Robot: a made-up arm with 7 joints.
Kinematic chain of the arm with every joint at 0, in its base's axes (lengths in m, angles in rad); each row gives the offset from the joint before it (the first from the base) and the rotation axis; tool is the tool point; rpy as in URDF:
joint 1: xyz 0 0 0.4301 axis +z
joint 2: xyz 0 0 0 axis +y
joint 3: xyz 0 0 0.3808 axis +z
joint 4: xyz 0.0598 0 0 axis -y
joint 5: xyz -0.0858 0 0.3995 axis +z
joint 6: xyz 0 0 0 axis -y
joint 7: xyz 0.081 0 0 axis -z
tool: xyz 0 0 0 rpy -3.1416 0 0
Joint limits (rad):
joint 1: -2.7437..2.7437
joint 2: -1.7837..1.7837
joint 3: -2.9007..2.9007
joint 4: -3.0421..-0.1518
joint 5: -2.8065..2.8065
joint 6: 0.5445..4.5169
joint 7: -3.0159..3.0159
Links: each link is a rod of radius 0.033 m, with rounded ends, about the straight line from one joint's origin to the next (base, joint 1, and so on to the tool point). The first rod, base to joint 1, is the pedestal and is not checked.
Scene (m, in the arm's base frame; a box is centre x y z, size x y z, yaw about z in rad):
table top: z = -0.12
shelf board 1: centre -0.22 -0.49 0 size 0.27 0.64 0.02 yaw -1.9
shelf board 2: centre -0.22 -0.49 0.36 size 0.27 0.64 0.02 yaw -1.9
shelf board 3: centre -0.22 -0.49 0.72 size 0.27 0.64 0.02 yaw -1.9
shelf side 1: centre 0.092 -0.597 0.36 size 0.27 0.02 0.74 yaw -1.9
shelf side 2: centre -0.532 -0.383 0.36 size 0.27 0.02 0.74 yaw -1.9
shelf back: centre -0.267 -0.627 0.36 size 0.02 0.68 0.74 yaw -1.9
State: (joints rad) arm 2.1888 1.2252 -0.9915 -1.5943 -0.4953 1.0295 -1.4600
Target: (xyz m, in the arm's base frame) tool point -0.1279 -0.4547 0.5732
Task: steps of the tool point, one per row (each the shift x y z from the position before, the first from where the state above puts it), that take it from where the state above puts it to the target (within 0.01 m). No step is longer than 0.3 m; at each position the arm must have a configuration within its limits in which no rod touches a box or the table.
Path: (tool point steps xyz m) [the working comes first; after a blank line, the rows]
Joints at the target: -0.3641 0.6523 -1.6515 -2.2254 -0.5320 1.1959 -1.4600
Straight joint move there: touches shelf side 1.

1: 0.2340 -0.1217 0.0425
2: 0.1521 -0.2007 0.0391
3: 0.0463 -0.2333 0.0319
4: -0.0583 -0.2138 0.0222
5: -0.1372 -0.1503 0.0105
6: -0.1729 -0.0616 -0.0015
7: -0.0667 -0.0682 0.0311
8: -0.0957 -0.0484 0.0380
9: -0.1177 -0.0165 0.0446

